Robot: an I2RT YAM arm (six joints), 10 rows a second.
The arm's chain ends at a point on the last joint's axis. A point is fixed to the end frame.
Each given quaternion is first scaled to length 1.
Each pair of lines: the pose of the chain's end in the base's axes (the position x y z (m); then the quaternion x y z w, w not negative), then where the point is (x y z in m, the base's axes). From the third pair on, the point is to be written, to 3 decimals.
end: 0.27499, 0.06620, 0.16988, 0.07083, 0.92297, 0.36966, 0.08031
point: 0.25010 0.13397 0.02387
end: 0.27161, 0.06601, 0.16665, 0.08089, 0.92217, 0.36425, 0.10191
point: 0.25378 0.13295 0.01923
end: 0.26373, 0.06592, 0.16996, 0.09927, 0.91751, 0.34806, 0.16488
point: 0.266 0.129 0.020
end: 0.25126, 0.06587, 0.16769, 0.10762, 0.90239, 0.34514, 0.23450
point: 0.277 0.127 0.019
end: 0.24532, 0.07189, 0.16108, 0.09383, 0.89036, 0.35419, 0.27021
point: 0.283 0.134 0.015
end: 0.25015, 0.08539, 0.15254, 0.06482, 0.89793, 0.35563, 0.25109
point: 0.281 0.148 0.005
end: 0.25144, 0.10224, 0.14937, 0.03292, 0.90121, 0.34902, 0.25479
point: 0.283 0.162 0.001
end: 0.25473, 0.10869, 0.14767, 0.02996, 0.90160, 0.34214, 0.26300
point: 0.289 0.166 -0.001
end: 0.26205, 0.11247, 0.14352, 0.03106, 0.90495, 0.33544, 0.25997
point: 0.295 0.168 -0.006
